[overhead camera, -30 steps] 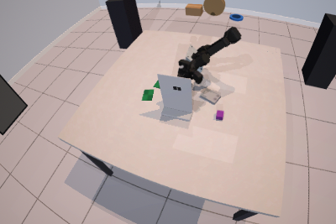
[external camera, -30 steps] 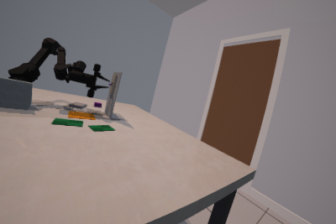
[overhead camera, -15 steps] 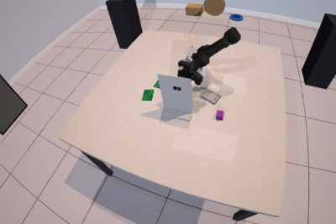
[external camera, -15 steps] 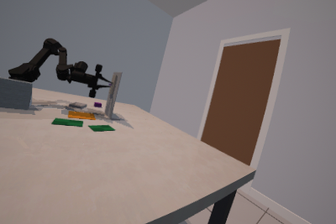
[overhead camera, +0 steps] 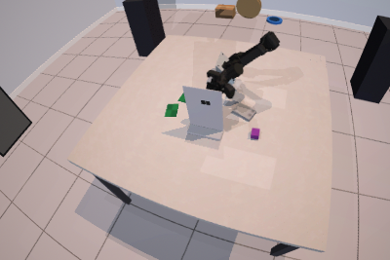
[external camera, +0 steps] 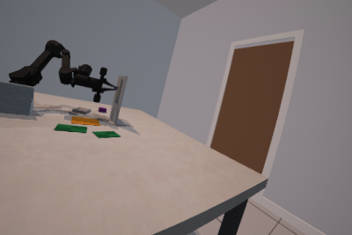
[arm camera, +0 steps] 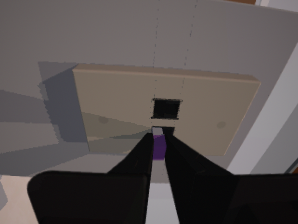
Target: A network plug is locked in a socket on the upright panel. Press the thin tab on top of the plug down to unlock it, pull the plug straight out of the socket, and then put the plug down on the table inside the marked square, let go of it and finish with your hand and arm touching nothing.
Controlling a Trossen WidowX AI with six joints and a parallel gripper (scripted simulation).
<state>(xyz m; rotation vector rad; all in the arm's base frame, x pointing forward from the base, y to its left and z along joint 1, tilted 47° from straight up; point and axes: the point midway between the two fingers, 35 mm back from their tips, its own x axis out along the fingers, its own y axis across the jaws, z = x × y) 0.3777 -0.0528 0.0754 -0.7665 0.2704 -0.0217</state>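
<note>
Right now my gripper tip is 19 cm above the marked square, 12 cm past it and 5 cm to the left of it. The rest, counted from my gripper tip: upright panel: 7 cm below, 2 cm ahead, 1 cm to the left; grey flat piece: 18 cm below, 16 cm to the left, 13 cm behind; purple plug: right at my gripper tip.
</note>
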